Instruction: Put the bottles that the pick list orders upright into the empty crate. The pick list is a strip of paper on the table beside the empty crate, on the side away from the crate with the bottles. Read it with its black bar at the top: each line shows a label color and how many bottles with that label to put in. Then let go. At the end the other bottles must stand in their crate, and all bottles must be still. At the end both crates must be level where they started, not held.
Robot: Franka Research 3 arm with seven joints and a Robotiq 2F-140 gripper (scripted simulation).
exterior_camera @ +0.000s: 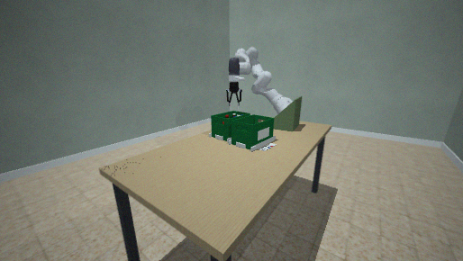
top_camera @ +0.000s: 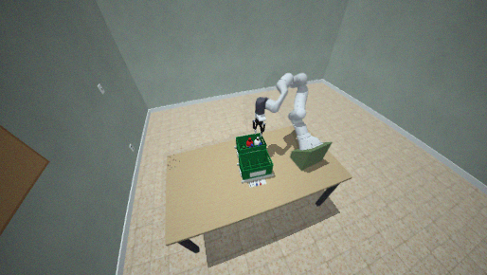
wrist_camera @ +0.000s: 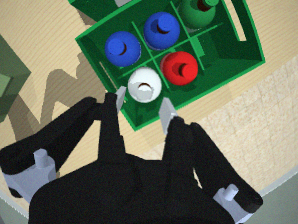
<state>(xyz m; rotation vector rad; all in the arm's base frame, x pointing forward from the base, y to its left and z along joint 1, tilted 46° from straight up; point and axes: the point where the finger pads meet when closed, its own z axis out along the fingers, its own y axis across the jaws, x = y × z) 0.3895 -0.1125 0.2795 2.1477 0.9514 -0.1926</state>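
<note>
Right now the white-capped bottle is 14 cm below my hand. From my hand the other things lie so: blue-capped bottle (9 cm to the left, 14 cm below); then red-labelled bottle (9 cm ahead, 14 cm below); then green-capped bottle (18 cm ahead, 9 cm to the left, 14 cm below).
</note>
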